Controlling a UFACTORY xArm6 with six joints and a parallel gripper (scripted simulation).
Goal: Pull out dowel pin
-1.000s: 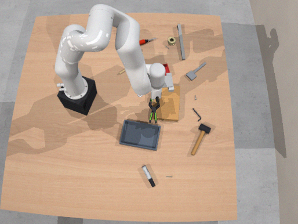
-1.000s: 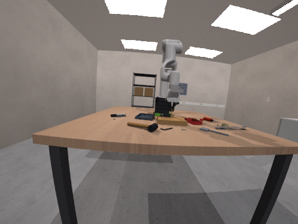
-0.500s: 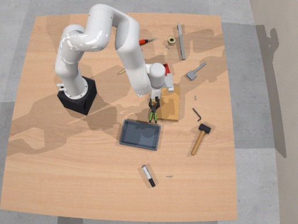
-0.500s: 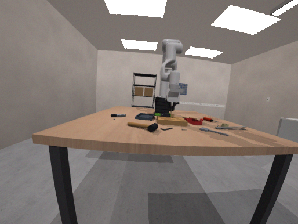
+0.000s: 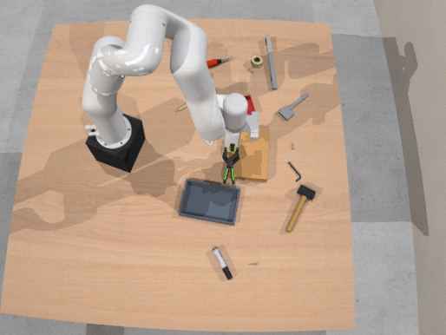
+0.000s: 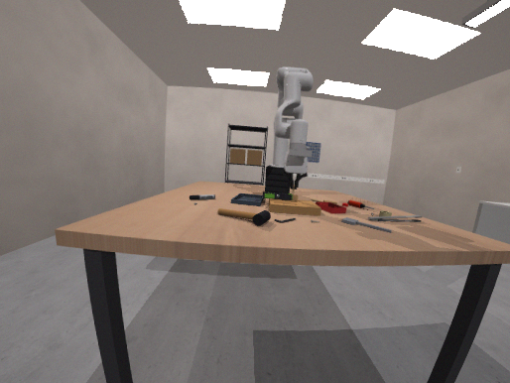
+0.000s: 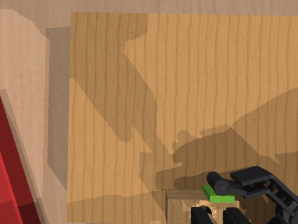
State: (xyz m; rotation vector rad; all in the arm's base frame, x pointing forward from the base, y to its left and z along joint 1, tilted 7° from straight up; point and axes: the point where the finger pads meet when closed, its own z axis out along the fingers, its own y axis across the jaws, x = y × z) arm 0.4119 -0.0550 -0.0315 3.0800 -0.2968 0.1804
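The red tray lies 170 mm to the left of my hand, 100 mm below it and 40 mm ahead of it. The rest, counted from my hand: small wooden block 60 mm below; then dowel pin 20 mm below; then dark grey tray 180 mm to the right, 110 mm behind, 100 mm below.
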